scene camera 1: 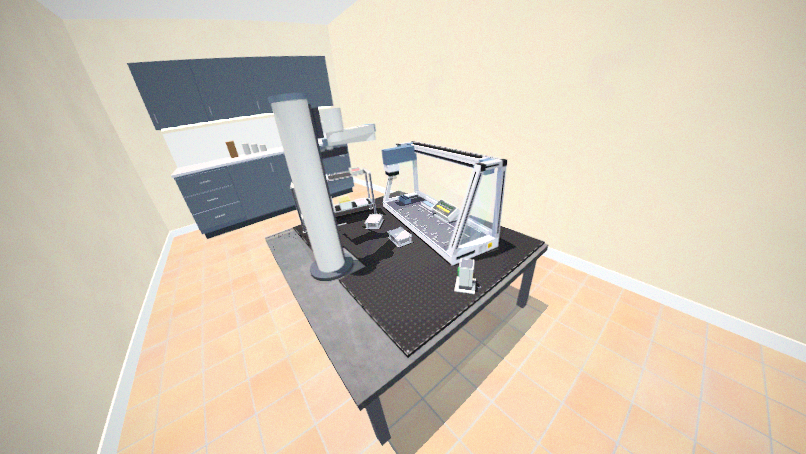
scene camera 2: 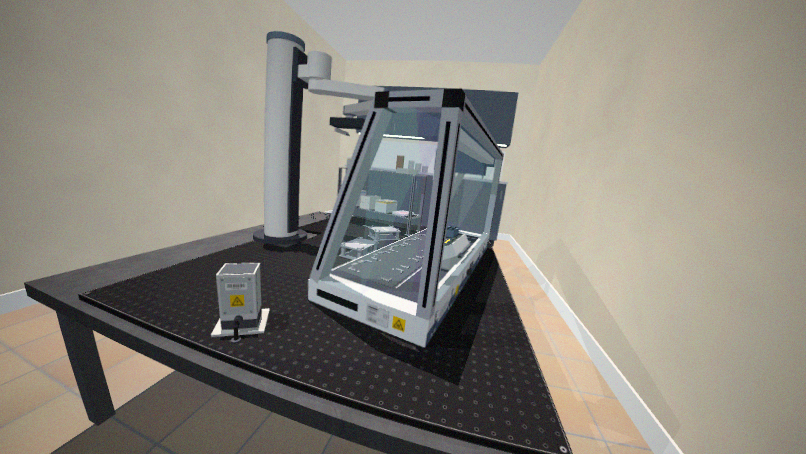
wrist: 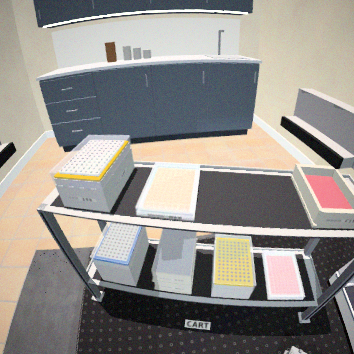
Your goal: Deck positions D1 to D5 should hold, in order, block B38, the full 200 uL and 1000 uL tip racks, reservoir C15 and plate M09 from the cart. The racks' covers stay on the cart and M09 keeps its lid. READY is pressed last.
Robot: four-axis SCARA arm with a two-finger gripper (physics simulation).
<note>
My gripper (wrist: pixel 146 111) holds nothing. A reservoir (wrist: pixel 317 186) rests on a cart shelf (wrist: pixel 45 205).
</note>
